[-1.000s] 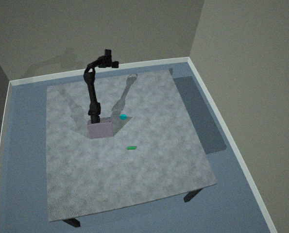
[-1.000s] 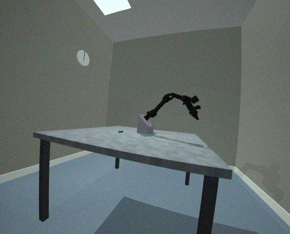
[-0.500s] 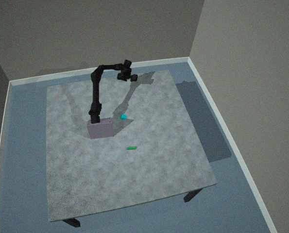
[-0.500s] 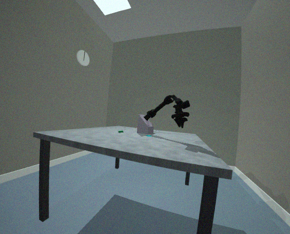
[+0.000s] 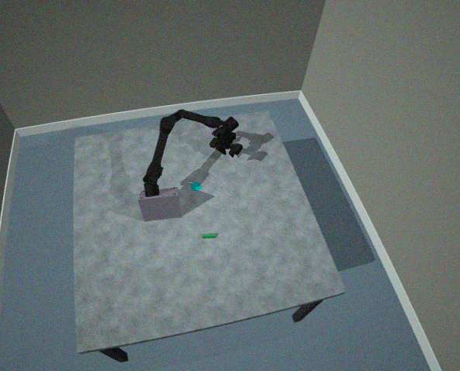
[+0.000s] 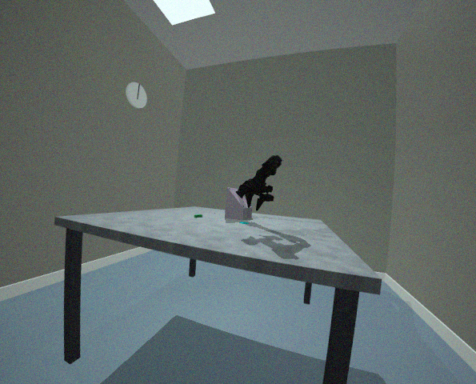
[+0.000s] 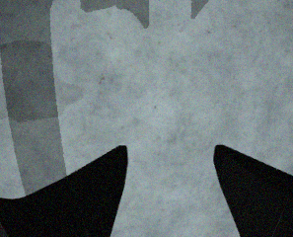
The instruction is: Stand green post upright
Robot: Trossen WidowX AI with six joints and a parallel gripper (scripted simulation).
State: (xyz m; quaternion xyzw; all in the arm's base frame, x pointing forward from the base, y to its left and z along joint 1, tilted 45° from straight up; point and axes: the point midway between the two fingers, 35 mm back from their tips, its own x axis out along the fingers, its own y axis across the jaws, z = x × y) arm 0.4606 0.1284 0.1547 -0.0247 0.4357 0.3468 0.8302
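My gripper tip is now 230 mm past the green post, 410 mm to the left of it and 100 mm above it. The rest, counted from my gripper tip: cyan circle 220 mm behind, 80 mm to the right, 110 mm below.
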